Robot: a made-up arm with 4 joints. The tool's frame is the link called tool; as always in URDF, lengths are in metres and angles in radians. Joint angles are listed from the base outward.
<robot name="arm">
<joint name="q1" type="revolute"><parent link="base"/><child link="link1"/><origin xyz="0.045 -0.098 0.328" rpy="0 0 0"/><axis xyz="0 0 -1"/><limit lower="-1.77" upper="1.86"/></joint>
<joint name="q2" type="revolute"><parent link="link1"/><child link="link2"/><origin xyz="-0.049 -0.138 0.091" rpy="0 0 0"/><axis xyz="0 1 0"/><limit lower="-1.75" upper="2.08"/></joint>
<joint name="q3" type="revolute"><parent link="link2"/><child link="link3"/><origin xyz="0 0.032 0.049" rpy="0 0 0"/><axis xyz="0 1 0"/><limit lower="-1.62" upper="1.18"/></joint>
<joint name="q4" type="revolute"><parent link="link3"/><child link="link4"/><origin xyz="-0.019 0.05 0.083" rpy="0 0 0"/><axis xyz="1 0 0"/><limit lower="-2.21" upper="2"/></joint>
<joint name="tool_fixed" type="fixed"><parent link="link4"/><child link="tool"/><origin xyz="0.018 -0.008 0.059" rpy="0 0 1.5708"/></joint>
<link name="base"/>
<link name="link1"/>
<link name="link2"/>
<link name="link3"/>
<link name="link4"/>
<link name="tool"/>
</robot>
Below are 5 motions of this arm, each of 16 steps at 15 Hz.
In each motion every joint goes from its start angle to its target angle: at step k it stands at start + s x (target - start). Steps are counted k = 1, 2, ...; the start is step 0. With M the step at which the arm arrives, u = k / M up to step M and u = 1 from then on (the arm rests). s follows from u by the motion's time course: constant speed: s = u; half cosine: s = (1 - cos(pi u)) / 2; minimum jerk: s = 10 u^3 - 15 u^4 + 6 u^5.
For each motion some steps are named. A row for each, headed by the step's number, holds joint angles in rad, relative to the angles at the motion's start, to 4 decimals.
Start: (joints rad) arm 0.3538 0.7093 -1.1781 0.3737
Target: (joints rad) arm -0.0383 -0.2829 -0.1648 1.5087
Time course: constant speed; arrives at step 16
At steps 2, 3, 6, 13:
2: -0.0490 -0.1240 0.1267 0.1419
3: -0.0735 -0.1860 0.1900 0.2128
6: -0.1470 -0.3721 0.3800 0.4256
13: -0.3186 -0.8062 0.8233 0.9222

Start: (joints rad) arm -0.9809 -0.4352 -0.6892 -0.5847
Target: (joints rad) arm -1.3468 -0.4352 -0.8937 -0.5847
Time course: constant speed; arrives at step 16
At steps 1, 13, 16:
1: -0.0229 0.0000 -0.0128 0.0000
13: -0.2973 0.0000 -0.1662 0.0000
16: -0.3659 0.0000 -0.2045 0.0000

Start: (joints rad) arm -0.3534 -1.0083 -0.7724 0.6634
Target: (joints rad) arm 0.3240 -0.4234 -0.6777 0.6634
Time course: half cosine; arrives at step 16
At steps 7, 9, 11, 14, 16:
7: 0.2726 0.2354 0.0381 0.0000
9: 0.4048 0.3495 0.0566 0.0000
11: 0.5269 0.4549 0.0737 0.0000
14: 0.6516 0.5626 0.0911 0.0000
16: 0.6774 0.5849 0.0947 0.0000

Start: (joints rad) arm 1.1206 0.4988 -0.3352 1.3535
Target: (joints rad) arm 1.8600 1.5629 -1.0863 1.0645
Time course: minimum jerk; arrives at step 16
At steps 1, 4, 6, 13, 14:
1: 0.0016 0.0024 -0.0017 -0.0006
4: 0.0765 0.1102 -0.0778 -0.0299
6: 0.2035 0.2928 -0.2067 -0.0795
13: 0.7033 1.0122 -0.7145 -0.2749
14: 0.7275 1.0470 -0.7390 -0.2844

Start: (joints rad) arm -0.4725 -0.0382 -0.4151 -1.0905
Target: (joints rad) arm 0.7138 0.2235 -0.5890 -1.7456
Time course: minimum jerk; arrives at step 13
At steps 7, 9, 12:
7: 0.6784 0.1496 -0.0994 -0.3746
9: 0.9806 0.2163 -0.1437 -0.5415
12: 1.1815 0.2606 -0.1732 -0.6525

